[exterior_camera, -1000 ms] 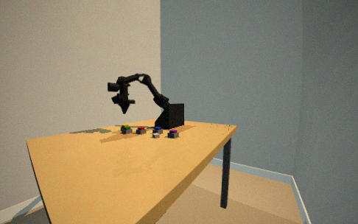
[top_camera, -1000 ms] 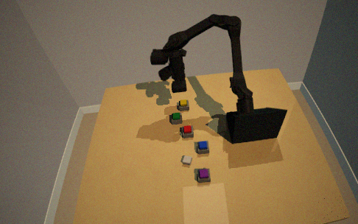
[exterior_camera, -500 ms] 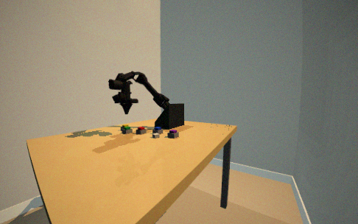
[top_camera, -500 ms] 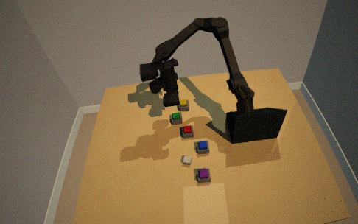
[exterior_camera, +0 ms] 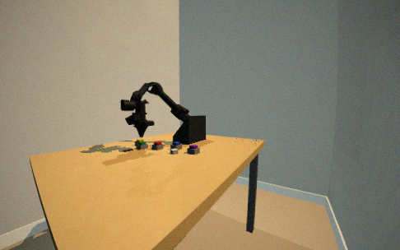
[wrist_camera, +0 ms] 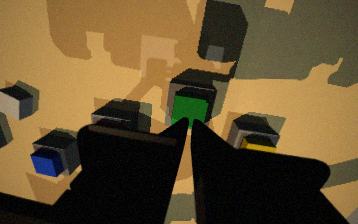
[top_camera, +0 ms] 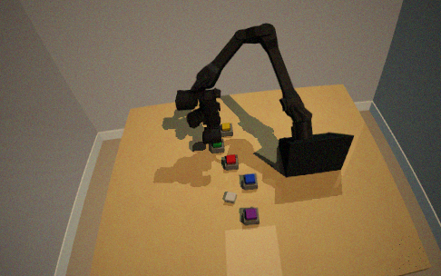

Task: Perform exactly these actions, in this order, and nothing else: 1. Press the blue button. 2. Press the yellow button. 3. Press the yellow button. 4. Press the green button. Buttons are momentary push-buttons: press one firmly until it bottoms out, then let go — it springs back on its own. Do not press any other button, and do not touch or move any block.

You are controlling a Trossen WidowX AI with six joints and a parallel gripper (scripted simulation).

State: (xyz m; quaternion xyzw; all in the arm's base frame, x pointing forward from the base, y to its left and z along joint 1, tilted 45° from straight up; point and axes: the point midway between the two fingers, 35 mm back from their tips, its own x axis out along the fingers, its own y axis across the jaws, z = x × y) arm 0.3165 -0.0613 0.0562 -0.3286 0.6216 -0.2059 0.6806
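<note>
Now: gripper tip 3 cm above the green button. The rest, counted from my gripper tip: blue button 14 cm behind, 16 cm to the left, 3 cm below; then yellow button 3 cm behind, 9 cm to the right, 3 cm below; then red button 6 cm behind, 8 cm to the left, 3 cm below.
</note>
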